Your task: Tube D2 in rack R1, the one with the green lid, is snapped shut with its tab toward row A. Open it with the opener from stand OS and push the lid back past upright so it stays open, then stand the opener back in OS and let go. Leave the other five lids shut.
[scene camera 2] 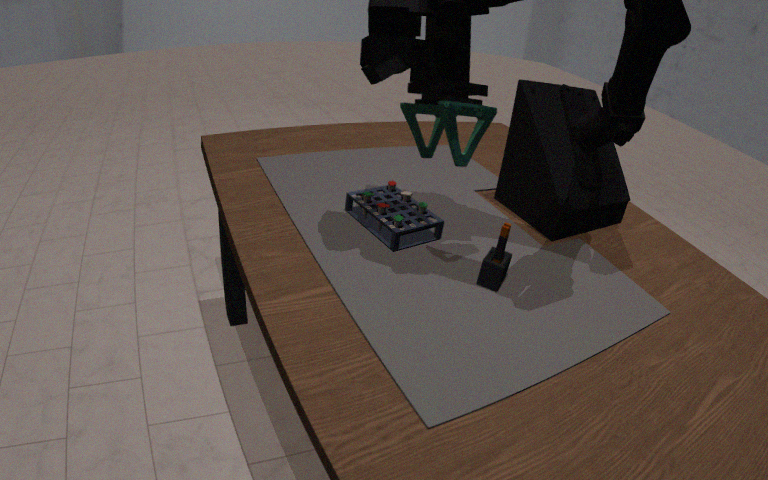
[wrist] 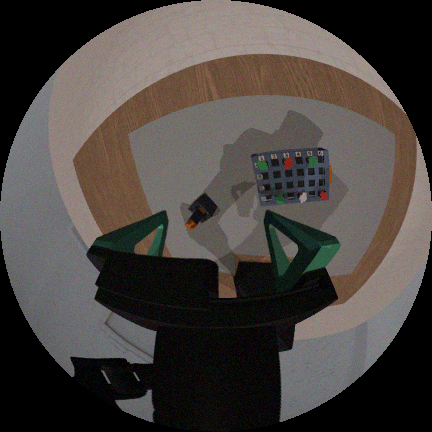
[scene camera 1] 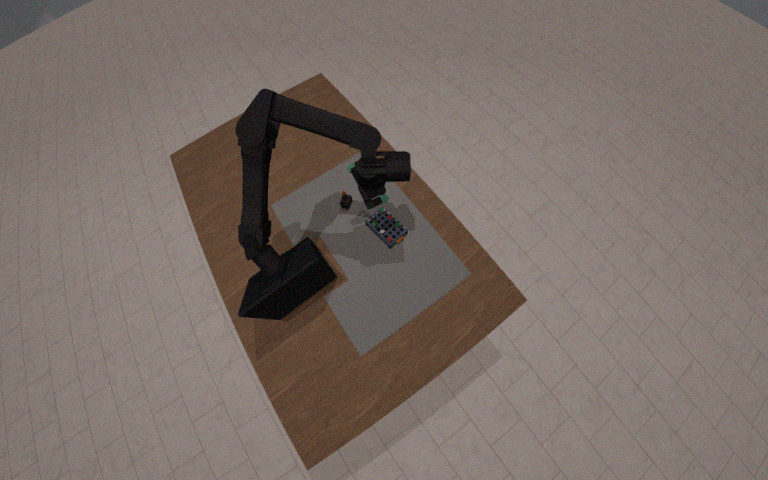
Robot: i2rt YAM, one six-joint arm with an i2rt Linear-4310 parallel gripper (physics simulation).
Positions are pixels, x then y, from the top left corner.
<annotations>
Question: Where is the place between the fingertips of my gripper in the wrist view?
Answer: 215, 215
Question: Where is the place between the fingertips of my gripper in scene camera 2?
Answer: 442, 162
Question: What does my gripper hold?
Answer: Nothing.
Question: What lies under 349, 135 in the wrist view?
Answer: A grey mat.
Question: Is my gripper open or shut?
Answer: Open.
</annotations>
